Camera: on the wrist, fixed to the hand. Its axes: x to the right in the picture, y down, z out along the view.
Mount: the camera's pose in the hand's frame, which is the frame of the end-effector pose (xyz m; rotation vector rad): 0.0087 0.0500 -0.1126 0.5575 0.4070 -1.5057
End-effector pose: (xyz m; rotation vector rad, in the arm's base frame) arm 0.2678 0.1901 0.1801 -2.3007 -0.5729 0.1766
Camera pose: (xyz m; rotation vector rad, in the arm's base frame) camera 0.3258 0.0910 0.2257 -0.8892 -1.5735 -0.7306
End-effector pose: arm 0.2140 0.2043 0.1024 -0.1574 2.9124 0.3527
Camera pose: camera 0.1779 0.2241 0.2188 2.1541 -2.1115 0.7508
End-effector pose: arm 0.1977 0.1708 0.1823 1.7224 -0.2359 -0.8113
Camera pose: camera 0.2870 0.2372 0.2359 -2.4058 -1.3827 1.4400
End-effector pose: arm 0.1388 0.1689 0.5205 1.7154 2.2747 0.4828
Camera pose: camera 0.1362 0.1773 0.6437 0.3672 -2.9303 0.1756
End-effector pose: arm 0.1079 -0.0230 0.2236 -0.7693 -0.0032 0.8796
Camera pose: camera 0.1133 -0.0655 0.1077 -0.2310 0.0199 -0.7023
